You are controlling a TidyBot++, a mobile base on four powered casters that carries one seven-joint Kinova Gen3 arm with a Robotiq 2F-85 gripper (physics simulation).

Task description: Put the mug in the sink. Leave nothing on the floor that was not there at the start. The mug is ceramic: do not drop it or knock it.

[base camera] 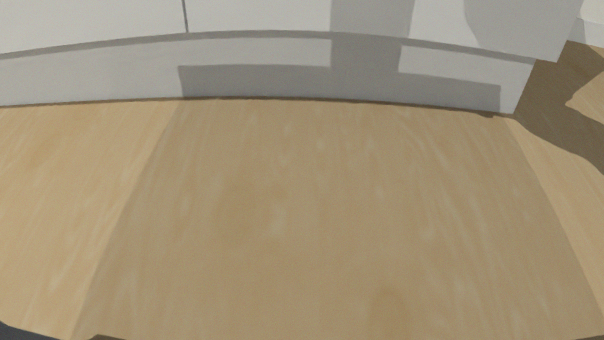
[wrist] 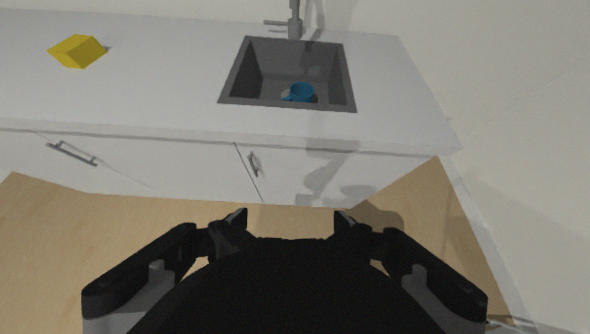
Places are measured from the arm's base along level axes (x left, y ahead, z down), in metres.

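Pixels of known places: gripper, fingertip midpoint: (wrist: 290, 218).
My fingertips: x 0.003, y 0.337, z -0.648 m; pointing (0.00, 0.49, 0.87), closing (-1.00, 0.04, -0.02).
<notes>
Behind a point stands the place of what it marks.
The blue mug (wrist: 302, 93) @(x -0.015, y 0.870, z -0.397 m) stands upright on the floor of the grey sink (wrist: 287, 106) in the wrist view, its handle toward the left. The sink's front rim hides a little of its base. My gripper (wrist: 290, 218) @(x 0.003, y 0.337, z -0.648 m) is open and empty, back from the counter's front edge and apart from the mug. Neither the mug nor the sink shows in the base camera view.
A yellow block (wrist: 79, 51) @(x 0.654, y 0.780, z -0.547 m) lies on the white counter (wrist: 165, 75) @(x 0.405, y 0.745, z -0.514 m), left of the sink. A grey faucet (wrist: 295, 27) @(x 0.031, y 1.028, z -0.553 m) stands behind the sink. White cabinet fronts (base camera: 100, 75) @(x 0.397, y 0.625, z 0.339 m) (wrist: 190, 170) @(x 0.417, y 0.567, z -0.229 m) rise from the wooden floor (base camera: 320, 210) @(x -0.023, y 0.380, z 0.396 m). A wall (wrist: 525, 125) @(x -1.446, y 1.065, z -0.175 m) is at the right.
</notes>
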